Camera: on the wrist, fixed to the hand. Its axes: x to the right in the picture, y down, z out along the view.
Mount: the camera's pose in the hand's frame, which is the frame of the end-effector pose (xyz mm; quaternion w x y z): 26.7 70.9 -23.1 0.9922 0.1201 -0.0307 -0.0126
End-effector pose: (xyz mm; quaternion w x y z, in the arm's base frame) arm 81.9 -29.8 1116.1 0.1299 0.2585 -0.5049 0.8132
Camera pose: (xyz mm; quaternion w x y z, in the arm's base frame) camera 19.5 -43.0 1069.1 0.0926 0.3034 -0.4040 0.8580
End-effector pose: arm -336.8 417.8 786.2 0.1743 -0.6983 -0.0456 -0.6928
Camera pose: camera -336.2 339.7 799.2 0.2467 -0.6926 -0.1426 -0.6627
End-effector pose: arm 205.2 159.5 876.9 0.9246 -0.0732 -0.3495 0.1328
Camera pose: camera 226.0 234.1 860.2 0.9171 0.0469 -0.3601 0.1643
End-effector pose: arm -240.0 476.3 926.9 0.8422 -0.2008 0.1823 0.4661
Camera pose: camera -290.3 517.9 882.1 0.8712 -0.0861 0.2085 0.4361
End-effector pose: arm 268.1 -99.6 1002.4 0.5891 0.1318 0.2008 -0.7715
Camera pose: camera 328.3 -127.7 959.3 0.5651 0.1753 0.0902 -0.8011
